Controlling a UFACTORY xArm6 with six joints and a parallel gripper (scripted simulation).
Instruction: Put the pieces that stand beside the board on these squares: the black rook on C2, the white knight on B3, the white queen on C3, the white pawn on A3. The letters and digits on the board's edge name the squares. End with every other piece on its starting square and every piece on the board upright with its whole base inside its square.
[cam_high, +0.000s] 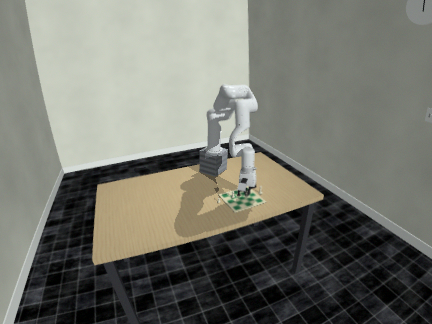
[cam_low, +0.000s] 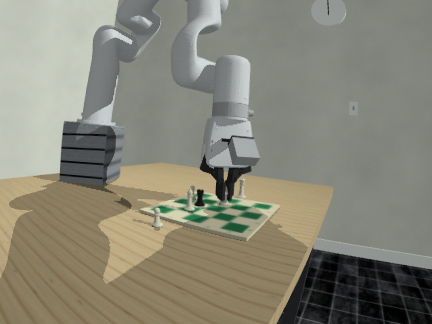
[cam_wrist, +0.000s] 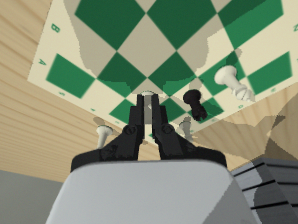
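Now: hand 4 cm to the left of the chessboard and 3 cm above it. From my hand the other things lie so: white knight: 8 cm to the right, 3 cm behind, 1 cm below; then black rook: 4 cm to the right, 3 cm behind, 2 cm below.
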